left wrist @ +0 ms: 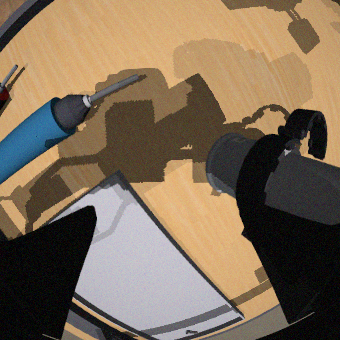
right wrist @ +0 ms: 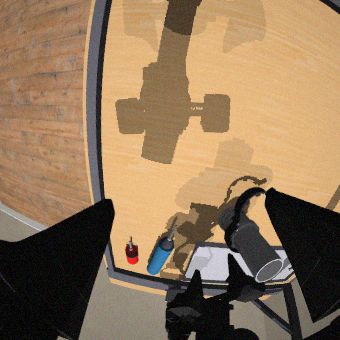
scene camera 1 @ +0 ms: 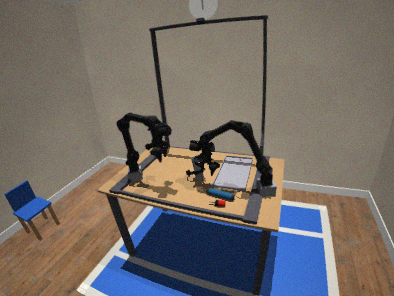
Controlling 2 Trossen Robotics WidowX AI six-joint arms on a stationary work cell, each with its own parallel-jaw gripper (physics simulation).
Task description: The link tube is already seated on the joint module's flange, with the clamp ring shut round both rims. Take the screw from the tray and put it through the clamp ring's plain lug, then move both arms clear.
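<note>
The grey link tube meets the darker joint module. The black clamp ring is around their junction; a curved part juts outward, so it looks swung open. Which lug is plain cannot be told. A tiny dark screw lies on the pale tray, at its far end in the scene view. My left gripper is open beside the tube, one finger overlapping it in view. My right gripper is open, high above the table at the left.
A blue screwdriver-like tool lies near the tray's near edge. A shorter red tool lies beside it. A dark frame rises behind the wooden table.
</note>
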